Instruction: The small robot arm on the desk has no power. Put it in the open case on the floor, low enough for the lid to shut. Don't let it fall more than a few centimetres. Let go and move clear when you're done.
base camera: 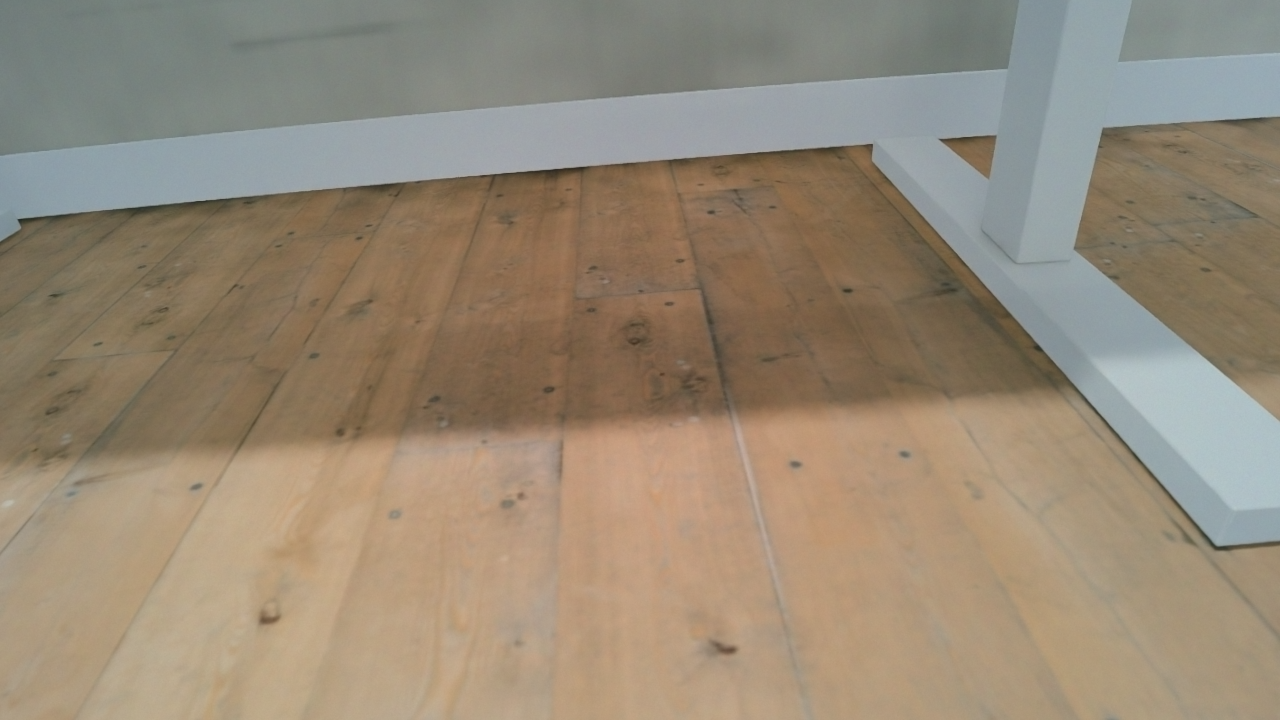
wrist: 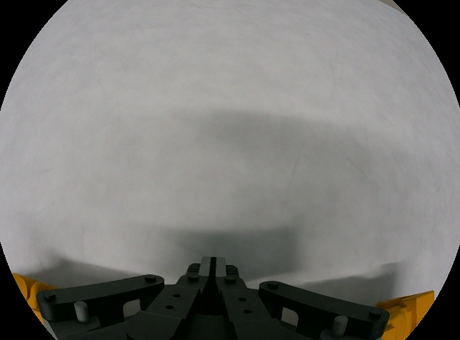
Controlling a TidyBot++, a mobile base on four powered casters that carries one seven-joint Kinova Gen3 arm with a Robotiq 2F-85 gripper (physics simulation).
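Places are measured from the arm's base along level axes (x right, y ahead, z up), in millimetres.
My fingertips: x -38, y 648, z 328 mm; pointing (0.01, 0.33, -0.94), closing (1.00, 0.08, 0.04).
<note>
For each thing: its middle in the pictures, then the offset to it from my fingertips. "spot": a spot on its surface instead. Level surfaces: height alone.
- white desk leg, a spot on its surface: (base camera: 1051, 134) spot: dx +345, dy +78, dz -574 mm
- long white foot, a spot on its surface: (base camera: 1118, 349) spot: dx +356, dy -67, dz -690 mm
- plank floor, height of its surface: dz -725 mm
My gripper (wrist: 212, 271) is shut and empty, its two fingertips together at the bottom middle of the wrist view, above the pale grey desk top (wrist: 225, 75). Yellow-orange parts, which look like pieces of the small robot arm (wrist: 411, 314), show at the lower right edge of the wrist view, and more yellow-orange shows at the lower left edge. The gripper's linkages and the view's edge hide the rest, so its pose cannot be told. The open case does not show in either view.
In the base camera view a white desk leg (base camera: 1051, 134) stands on a long white foot (base camera: 1118, 349) at the right. A white skirting board (base camera: 447, 143) runs along the grey wall (base camera: 537, 53) behind the plank floor (base camera: 626, 537). Soft shadows lie on the desk top.
</note>
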